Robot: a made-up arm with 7 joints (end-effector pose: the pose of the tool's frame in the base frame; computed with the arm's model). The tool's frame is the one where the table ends. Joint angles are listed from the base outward.
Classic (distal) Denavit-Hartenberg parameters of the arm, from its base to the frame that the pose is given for. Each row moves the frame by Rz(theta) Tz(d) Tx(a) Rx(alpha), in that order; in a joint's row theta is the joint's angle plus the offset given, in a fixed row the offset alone. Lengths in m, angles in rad.
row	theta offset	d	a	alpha
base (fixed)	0	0	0	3.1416
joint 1	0	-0.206	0	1.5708
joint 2	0	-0.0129	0	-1.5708
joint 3	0	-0.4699	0	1.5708
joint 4	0	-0.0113	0	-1.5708
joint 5	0	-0.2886	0	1.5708
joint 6	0	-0.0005	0	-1.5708
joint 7	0	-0.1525	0	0
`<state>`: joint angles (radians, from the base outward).
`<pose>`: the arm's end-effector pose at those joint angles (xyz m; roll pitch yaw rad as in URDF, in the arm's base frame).
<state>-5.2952 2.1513 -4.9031 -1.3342 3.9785 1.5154 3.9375</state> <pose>0.4521 -0.1165 -0.0700 1.2381 -0.8069 0.4628</pose>
Working (the frame after each row of the table, in the pose's form):
after base (fixed): 0.0000 0.0000 0.0000 -3.1416 0.0000 0.0000
after joint 1: 0.0000 0.0000 0.2060 -1.5708 0.0000 -0.9880
after joint 2: -0.0108 -0.0071 0.2060 0.0000 0.9903 2.1536
after joint 3: 0.2055 -0.3352 -0.0517 2.5527 0.1592 -2.6643
after joint 4: 0.2070 -0.3414 -0.0424 1.6019 0.6069 -1.2720
after joint 5: 0.4842 -0.2614 -0.0351 -0.0262 0.2297 1.8459
after joint 6: 0.4843 -0.2615 -0.0356 -1.3427 0.0381 -2.9145

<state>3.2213 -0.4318 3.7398 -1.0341 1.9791 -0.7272 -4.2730</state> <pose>0.1154 0.2556 0.9440 -2.8635 0.9175 1.6046</pose>
Working (the frame after each row of the table, in the pose's form):
after base (fixed): 0.0000 0.0000 0.0000 -3.1416 0.0000 0.0000
after joint 1: 0.0000 0.0000 0.2060 -1.5708 0.0000 3.0619
after joint 2: 0.0010 0.0129 0.2060 3.1416 -0.4318 3.0619
after joint 3: 0.1971 -0.0028 0.6328 -1.8247 0.3531 -0.7235
after joint 4: 0.1906 -0.0117 0.6354 2.8415 -0.6481 -0.4493
after joint 5: 0.0777 0.1375 0.8552 -0.8661 0.0234 -2.5212
after joint 6: 0.0775 0.1378 0.8549 -2.3050 -0.5107 -3.0375

